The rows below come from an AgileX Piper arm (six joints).
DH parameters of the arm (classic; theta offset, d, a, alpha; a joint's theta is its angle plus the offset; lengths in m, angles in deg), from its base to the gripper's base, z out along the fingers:
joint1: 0 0.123 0 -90
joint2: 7.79 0 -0.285 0
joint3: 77.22 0 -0.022 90
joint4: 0 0.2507 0 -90
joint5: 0 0 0 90
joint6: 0 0.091 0 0
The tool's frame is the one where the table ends.
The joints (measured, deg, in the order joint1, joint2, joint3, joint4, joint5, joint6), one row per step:
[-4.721, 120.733, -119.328, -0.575, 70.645, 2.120]
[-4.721, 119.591, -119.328, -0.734, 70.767, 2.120]
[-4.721, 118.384, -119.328, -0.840, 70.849, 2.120]
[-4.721, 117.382, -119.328, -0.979, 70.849, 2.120]
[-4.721, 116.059, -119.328, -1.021, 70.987, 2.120]
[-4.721, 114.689, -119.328, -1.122, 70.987, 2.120]
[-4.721, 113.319, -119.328, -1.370, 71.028, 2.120]
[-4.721, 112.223, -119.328, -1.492, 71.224, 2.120]
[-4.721, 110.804, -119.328, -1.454, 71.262, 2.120]
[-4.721, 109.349, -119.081, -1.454, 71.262, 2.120]
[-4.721, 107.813, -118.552, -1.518, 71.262, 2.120]
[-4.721, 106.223, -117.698, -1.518, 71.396, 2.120]
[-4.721, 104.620, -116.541, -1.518, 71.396, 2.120]
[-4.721, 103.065, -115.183, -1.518, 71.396, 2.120]
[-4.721, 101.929, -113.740, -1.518, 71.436, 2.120]
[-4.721, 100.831, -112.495, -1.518, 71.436, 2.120]
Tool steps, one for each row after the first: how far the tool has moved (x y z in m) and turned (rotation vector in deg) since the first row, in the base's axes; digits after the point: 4 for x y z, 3 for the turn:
[-0.0038, 0.0001, 0.0091, -0.242, -1.004, -0.013]
[-0.0079, 0.0003, 0.0186, -0.440, -2.116, -0.024]
[-0.0114, 0.0003, 0.0266, -0.660, -3.103, -0.040]
[-0.0164, 0.0007, 0.0368, -0.798, -4.281, -0.051]
[-0.0217, 0.0010, 0.0474, -1.010, -5.638, -0.068]
[-0.0272, 0.0010, 0.0578, -1.364, -6.942, -0.107]
[-0.0320, 0.0013, 0.0659, -1.557, -7.829, -0.136]
[-0.0382, 0.0018, 0.0765, -1.632, -9.209, -0.142]
[-0.0447, 0.0024, 0.0859, -1.730, -10.413, -0.151]
[-0.0518, 0.0028, 0.0944, -1.875, -11.411, -0.170]
[-0.0593, 0.0035, 0.1012, -1.923, -12.011, -0.178]
[-0.0667, 0.0041, 0.1066, -1.959, -12.456, -0.182]
[-0.0740, 0.0047, 0.1104, -1.975, -12.652, -0.183]
[-0.0792, 0.0051, 0.1108, -1.947, -12.306, -0.181]
[-0.0843, 0.0055, 0.1119, -1.935, -12.160, -0.180]

